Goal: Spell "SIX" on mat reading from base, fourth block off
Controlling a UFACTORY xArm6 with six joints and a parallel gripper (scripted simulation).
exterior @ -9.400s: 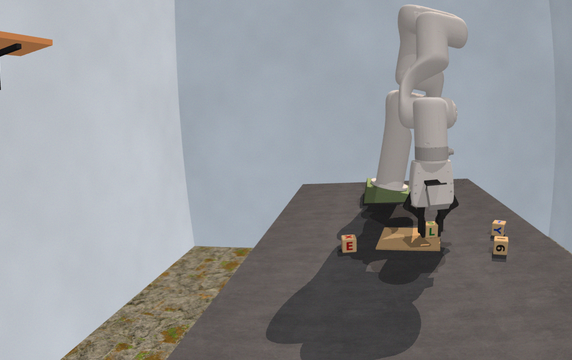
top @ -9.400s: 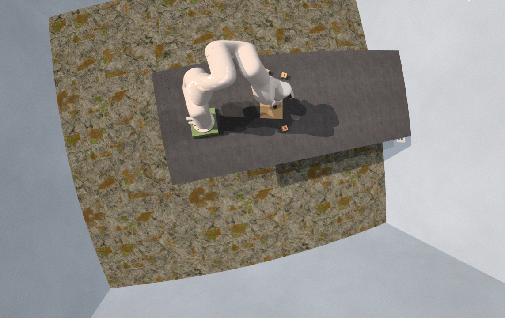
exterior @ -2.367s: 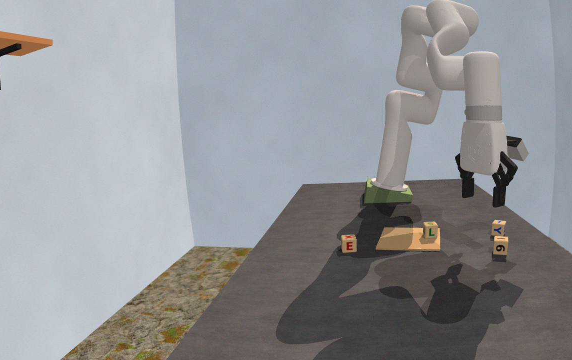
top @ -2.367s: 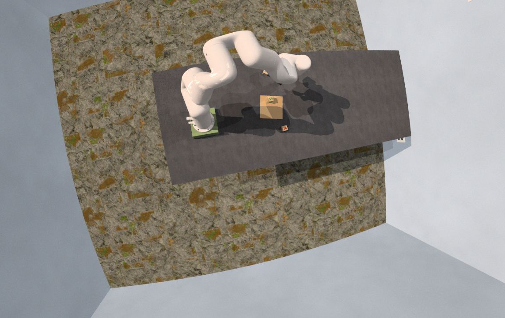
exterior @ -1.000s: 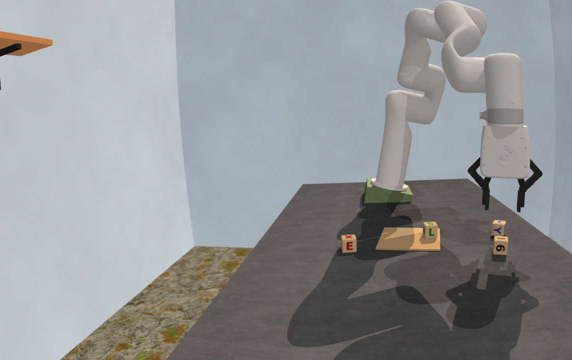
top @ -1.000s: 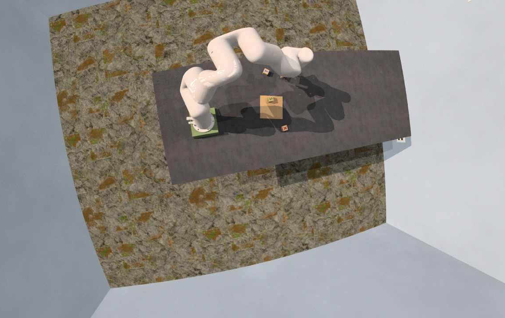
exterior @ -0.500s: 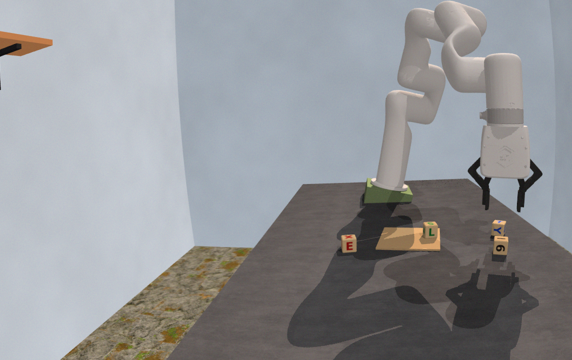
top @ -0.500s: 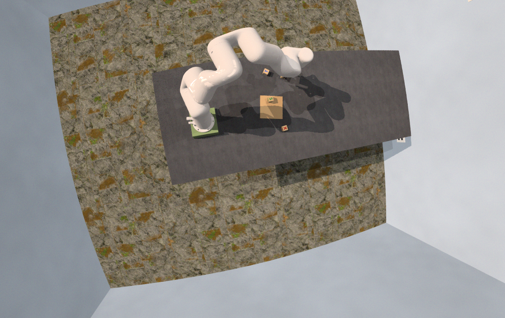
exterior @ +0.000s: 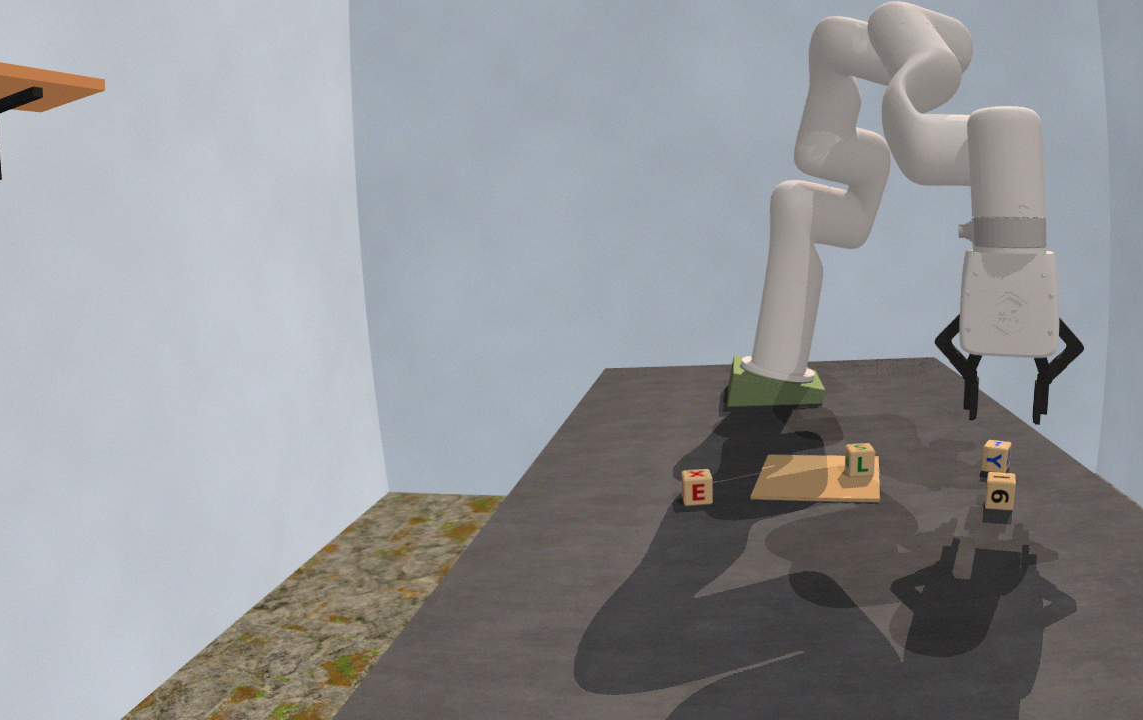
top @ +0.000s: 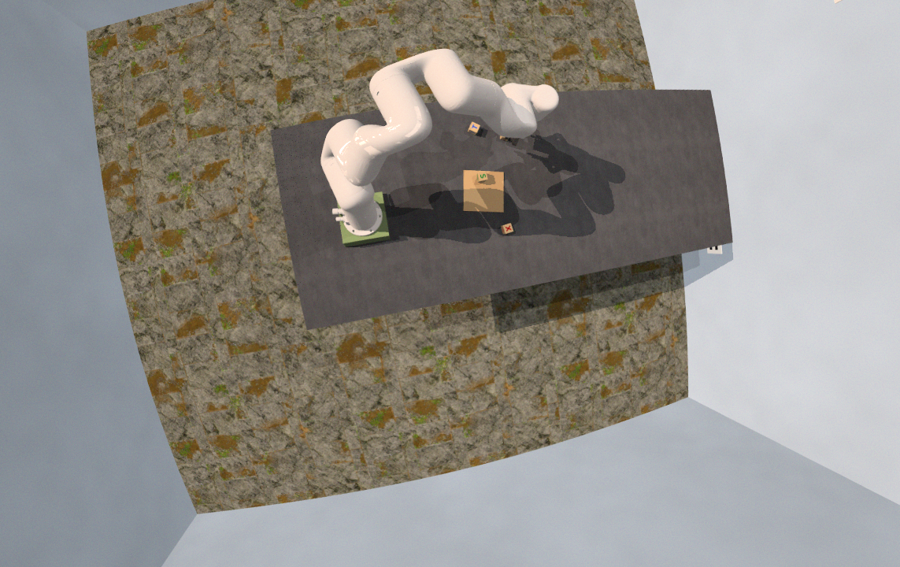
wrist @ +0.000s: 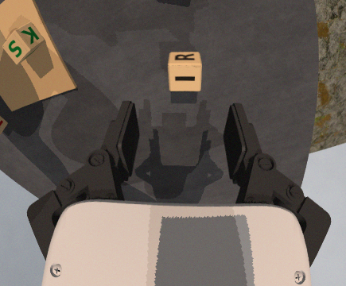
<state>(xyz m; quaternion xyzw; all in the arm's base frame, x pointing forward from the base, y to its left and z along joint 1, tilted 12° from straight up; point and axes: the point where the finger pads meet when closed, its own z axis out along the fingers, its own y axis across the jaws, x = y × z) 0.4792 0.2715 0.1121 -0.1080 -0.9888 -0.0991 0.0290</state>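
Right now my hand is 90 mm above the I block. Also, from my hand: tan mat 70 mm behind, 200 mm to the right, 100 mm below; then S block 80 mm behind, 150 mm to the right, 90 mm below; then blue-lettered block 110 mm behind, 20 mm to the left, 90 mm below.
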